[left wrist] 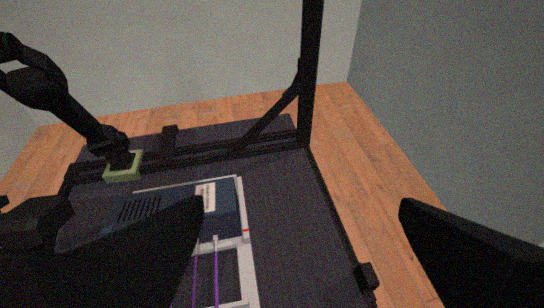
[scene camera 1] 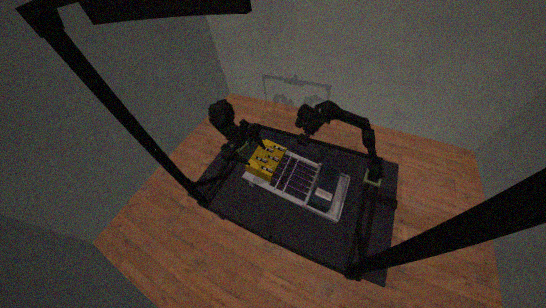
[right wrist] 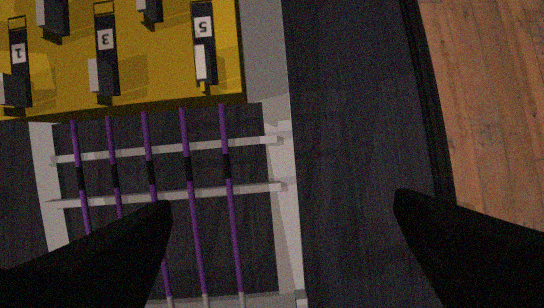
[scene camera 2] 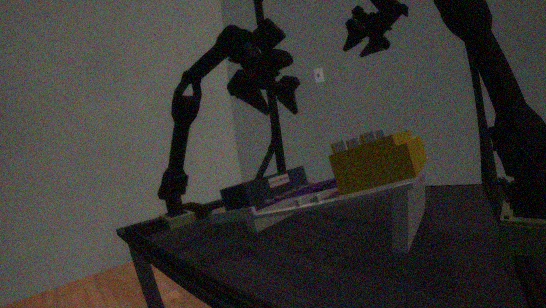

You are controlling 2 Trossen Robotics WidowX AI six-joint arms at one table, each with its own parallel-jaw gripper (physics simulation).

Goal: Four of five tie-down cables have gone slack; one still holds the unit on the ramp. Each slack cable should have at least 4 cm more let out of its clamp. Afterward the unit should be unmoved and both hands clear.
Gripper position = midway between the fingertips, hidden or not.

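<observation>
My left gripper (scene camera 2: 352,53), open, holding nothing. My right gripper (scene camera 2: 283,113), open, holding nothing. Left gripper (scene camera 1: 258,156). Left gripper (left wrist: 301,206). Right gripper (right wrist: 284,206), clamp lever 5 (right wrist: 203,28).
</observation>
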